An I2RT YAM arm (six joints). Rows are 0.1 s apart.
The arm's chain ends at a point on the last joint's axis. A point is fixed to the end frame.
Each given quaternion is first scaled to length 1.
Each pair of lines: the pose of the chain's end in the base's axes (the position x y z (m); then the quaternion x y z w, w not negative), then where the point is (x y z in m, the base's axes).
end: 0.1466 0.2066 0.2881 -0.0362 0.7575 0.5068 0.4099
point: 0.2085 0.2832 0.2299
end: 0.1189 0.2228 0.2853 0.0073 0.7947 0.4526 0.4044
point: 0.1833 0.2872 0.2161
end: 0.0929 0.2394 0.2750 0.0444 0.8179 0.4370 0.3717
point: 0.1523 0.3001 0.1984
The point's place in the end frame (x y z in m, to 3 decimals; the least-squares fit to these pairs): 0.025 -0.035 0.106
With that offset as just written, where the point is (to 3 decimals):
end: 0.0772 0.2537 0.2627 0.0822 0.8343 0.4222 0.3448
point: 0.132 0.311 0.180
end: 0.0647 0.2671 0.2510 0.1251 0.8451 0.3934 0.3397
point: 0.120 0.317 0.164
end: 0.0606 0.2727 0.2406 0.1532 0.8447 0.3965 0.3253
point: 0.113 0.324 0.153
